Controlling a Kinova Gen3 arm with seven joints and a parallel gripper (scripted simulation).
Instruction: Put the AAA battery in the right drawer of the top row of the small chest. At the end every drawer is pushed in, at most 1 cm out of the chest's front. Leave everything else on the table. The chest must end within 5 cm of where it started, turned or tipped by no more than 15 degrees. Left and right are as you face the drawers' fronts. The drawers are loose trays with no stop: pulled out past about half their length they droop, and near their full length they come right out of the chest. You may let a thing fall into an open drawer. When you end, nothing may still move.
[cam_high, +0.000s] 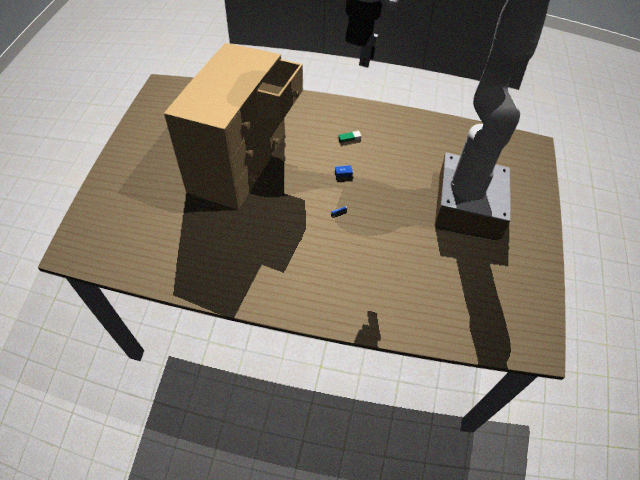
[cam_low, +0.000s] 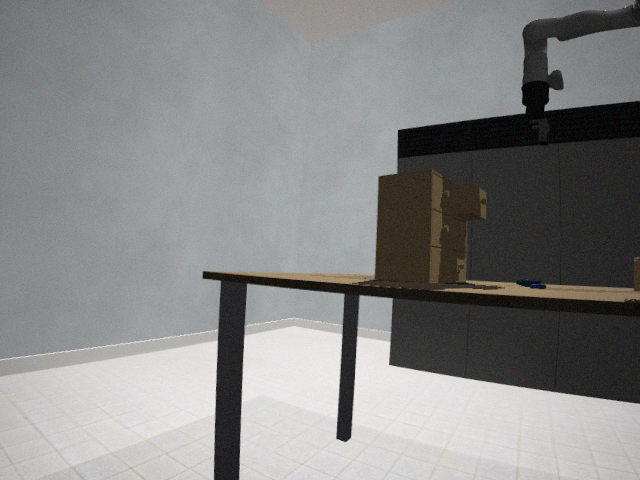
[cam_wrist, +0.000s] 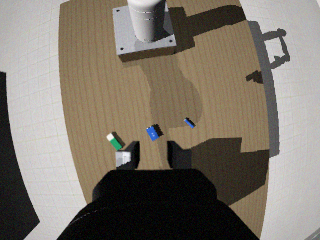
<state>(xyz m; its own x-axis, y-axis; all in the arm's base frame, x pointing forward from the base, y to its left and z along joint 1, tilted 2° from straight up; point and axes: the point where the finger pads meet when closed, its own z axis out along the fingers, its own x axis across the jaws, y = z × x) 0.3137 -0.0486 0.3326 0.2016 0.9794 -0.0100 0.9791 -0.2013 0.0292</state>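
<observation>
The AAA battery lies 30 mm ahead of my hand, 130 mm to the left of it and 430 mm below it. From my hand the other things lie so: blue block: 30 mm ahead, 10 mm to the right, 420 mm below; then green-and-white block: 30 mm ahead, 160 mm to the right, 430 mm below.
</observation>
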